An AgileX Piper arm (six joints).
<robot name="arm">
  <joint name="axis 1" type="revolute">
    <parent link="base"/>
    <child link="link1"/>
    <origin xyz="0 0 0.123"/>
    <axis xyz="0 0 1"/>
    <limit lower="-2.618" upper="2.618"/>
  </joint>
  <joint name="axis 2" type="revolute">
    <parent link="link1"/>
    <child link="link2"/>
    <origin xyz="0 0 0" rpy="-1.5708 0 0"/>
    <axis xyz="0 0 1"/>
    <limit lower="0" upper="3.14"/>
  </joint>
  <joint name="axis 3" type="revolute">
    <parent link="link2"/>
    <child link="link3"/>
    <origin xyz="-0.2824 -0.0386 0"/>
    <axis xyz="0 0 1"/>
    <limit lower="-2.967" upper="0"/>
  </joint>
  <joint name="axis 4" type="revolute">
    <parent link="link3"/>
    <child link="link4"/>
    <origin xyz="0.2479 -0.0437 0" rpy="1.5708 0 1.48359"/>
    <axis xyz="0 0 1"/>
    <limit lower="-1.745" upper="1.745"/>
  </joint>
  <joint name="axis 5" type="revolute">
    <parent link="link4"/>
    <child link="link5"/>
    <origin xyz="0 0 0" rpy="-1.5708 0 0"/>
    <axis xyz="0 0 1"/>
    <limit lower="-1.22" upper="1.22"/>
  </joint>
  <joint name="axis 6" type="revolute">
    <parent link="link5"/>
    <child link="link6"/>
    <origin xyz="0 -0.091 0" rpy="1.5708 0 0"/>
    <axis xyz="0 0 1"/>
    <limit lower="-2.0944" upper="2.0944"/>
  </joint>
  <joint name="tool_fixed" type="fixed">
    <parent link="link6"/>
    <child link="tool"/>
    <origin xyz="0 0 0"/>
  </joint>
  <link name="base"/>
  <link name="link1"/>
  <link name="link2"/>
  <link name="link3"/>
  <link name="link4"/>
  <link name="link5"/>
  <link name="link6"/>
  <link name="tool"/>
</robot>
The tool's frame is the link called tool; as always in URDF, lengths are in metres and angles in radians.
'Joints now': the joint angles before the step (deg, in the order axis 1, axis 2, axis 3, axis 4, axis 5, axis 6). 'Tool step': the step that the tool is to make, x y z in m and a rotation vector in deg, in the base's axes. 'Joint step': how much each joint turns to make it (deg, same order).
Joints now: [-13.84, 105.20, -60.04, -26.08, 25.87, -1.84]
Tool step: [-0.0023, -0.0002, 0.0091, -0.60, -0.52, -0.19]
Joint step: [0.00, -1.50, -0.06, -0.21, 1.02, -0.02]
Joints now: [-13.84, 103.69, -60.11, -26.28, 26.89, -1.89]
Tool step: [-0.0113, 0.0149, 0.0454, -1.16, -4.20, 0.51]
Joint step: [2.25, -7.92, 0.01, 1.09, 3.88, -0.31]
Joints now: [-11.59, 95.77, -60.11, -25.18, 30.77, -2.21]
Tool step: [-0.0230, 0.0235, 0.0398, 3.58, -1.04, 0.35]
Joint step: [2.83, -8.32, 0.01, 7.84, 7.58, -4.13]
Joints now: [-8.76, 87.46, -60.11, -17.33, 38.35, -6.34]
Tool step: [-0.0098, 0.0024, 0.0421, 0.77, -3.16, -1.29]
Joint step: [0.07, -4.53, -4.54, 2.51, 6.08, -1.21]
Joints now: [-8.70, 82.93, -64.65, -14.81, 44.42, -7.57]
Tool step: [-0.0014, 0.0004, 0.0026, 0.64, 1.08, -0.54]
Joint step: [0.00, -0.05, -0.80, 0.67, 2.06, -0.13]
